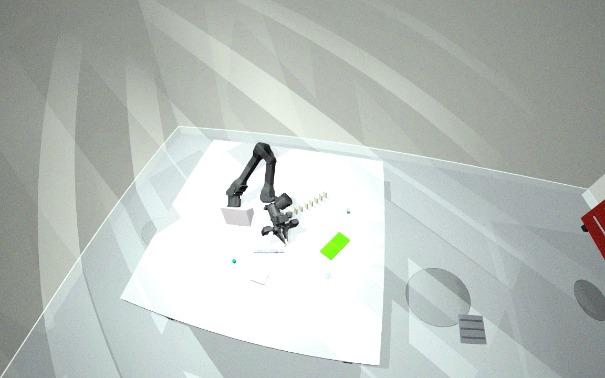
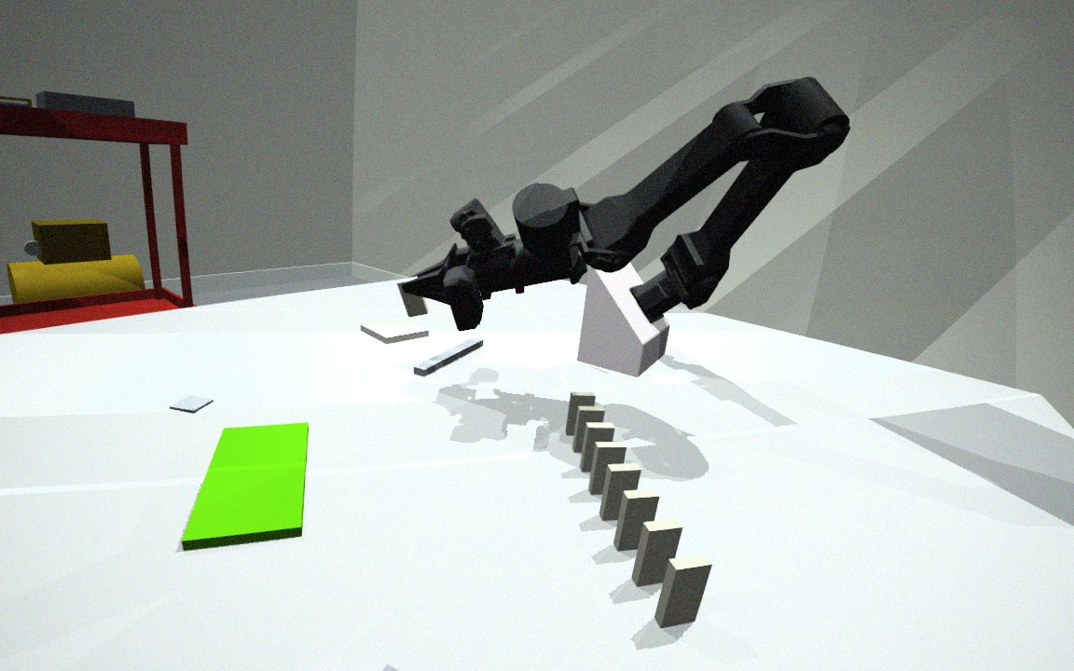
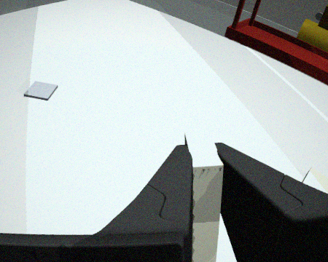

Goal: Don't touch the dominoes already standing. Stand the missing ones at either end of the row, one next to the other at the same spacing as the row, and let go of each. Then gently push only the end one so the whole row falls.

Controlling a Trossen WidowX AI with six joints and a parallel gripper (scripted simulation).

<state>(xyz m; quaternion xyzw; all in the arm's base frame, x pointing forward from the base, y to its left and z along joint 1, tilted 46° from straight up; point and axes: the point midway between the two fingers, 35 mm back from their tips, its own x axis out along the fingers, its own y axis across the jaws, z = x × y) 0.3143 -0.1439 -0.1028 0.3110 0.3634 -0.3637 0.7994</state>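
Right now the grey bar is 100 mm behind my gripper tip and 110 mm below it. The rest, counted from my gripper tip: green slab 240 mm ahead, 80 mm to the left, 120 mm below; then small grey tile 220 mm ahead, 90 mm to the right, 120 mm below; then flat cream tile 120 mm behind, 140 mm to the right, 110 mm below.
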